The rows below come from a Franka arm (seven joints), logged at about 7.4 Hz.
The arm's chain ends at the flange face. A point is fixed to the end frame.
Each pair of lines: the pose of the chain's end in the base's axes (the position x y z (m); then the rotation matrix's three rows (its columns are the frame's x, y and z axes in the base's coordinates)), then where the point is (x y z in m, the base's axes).
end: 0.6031, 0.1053, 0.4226; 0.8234, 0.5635, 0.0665; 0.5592, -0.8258, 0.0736; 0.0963, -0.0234, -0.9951
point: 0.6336 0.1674 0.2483
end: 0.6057, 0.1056, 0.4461; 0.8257, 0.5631, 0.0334; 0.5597, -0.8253, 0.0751; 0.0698, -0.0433, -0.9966
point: 0.6303 0.1679 0.2710
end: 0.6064, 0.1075, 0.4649; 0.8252, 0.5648, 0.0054; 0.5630, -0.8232, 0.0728; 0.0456, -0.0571, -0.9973
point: 0.6259 0.1695 0.2891
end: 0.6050, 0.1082, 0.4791; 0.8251, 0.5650, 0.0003; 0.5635, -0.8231, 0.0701; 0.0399, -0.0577, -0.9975
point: 0.6236 0.1697 0.3030
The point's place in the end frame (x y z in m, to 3 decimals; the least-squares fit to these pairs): 0.043 -0.030 0.180
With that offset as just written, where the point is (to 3 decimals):
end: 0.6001, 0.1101, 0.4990; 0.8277, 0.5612, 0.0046; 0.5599, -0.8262, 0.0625; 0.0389, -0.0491, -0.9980
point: 0.620 0.170 0.323
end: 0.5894, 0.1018, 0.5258; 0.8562, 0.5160, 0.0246; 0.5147, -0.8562, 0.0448; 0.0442, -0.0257, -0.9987
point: 0.615 0.158 0.349
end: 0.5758, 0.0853, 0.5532; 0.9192, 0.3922, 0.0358; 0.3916, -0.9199, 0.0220; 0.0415, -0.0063, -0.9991
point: 0.610 0.134 0.375
